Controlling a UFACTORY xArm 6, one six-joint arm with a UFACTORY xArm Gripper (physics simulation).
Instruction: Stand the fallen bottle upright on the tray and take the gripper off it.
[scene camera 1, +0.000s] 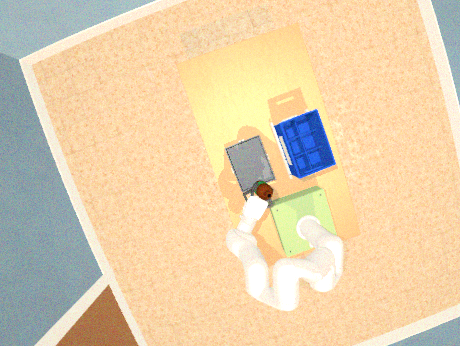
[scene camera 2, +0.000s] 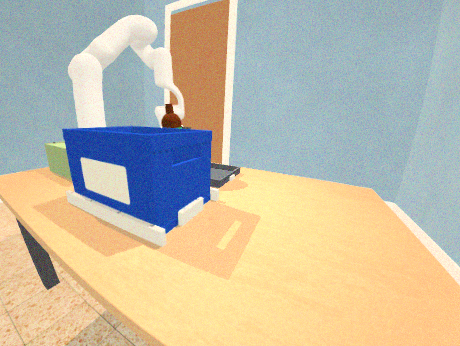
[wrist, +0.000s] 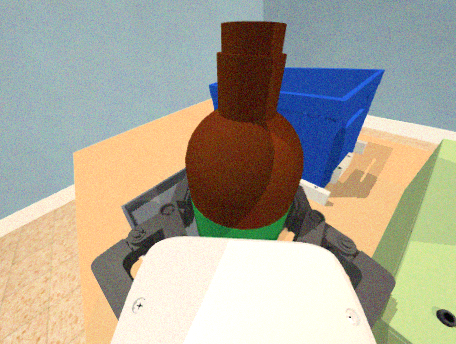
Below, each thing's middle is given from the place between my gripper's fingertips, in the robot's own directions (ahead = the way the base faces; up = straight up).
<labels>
Now: hand 2 cm past the brown bottle (wrist: 244, 161), 1 cm to the right of it and 3 cm below it.
</labels>
